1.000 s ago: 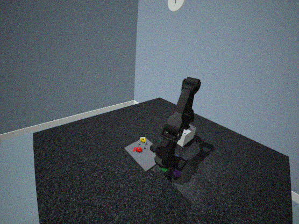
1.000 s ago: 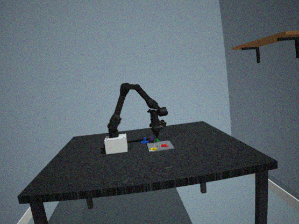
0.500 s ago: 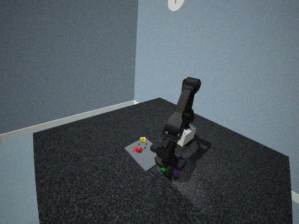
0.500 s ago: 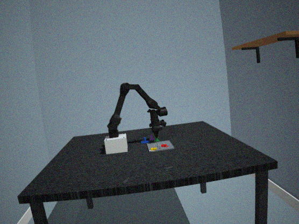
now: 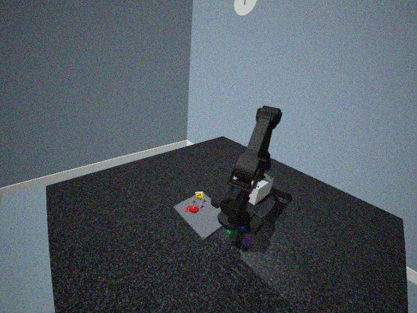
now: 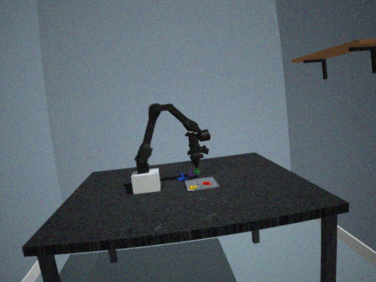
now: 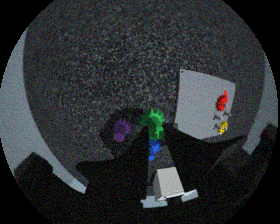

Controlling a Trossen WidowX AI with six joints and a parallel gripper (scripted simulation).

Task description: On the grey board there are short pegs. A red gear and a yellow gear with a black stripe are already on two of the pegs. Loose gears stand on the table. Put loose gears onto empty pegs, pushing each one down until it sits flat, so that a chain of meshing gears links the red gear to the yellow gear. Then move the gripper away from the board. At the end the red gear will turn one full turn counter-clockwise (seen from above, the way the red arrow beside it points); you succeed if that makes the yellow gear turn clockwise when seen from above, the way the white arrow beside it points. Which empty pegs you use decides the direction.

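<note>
Now: the red gear 19 cm to the right of my gripper tip, 4 cm below it and 1 cm ahead of it. Round my gripper tip: blue gear: 9 cm behind, 4 cm below; green gear: 1 cm below; purple gear: 6 cm to the left, 4 cm below, 3 cm behind.
</note>
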